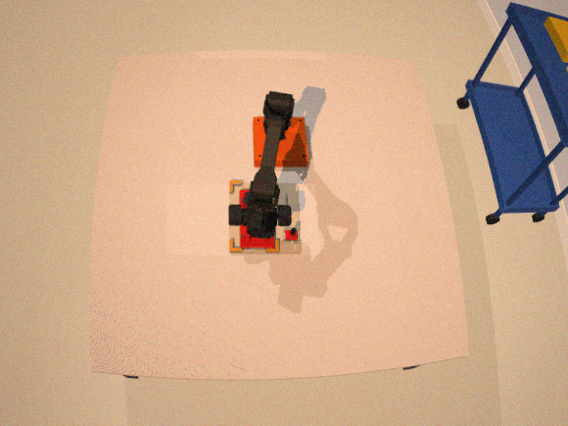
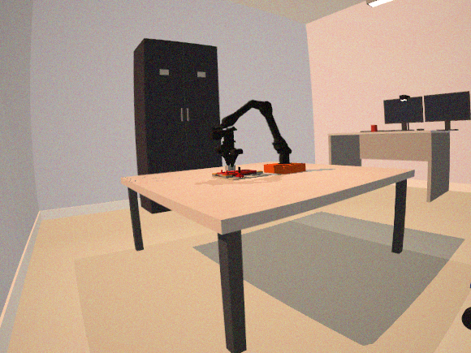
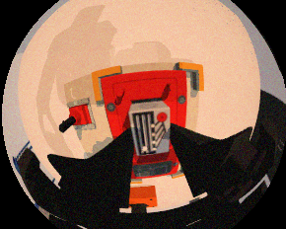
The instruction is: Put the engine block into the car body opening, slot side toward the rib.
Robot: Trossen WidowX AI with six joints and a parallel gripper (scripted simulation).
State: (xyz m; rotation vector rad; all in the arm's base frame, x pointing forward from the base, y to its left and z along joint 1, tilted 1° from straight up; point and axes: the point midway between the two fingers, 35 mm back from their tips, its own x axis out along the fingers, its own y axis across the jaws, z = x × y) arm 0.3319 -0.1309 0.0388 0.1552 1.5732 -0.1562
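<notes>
Now: gripper tip 10 mm above the grey engine block.
</notes>
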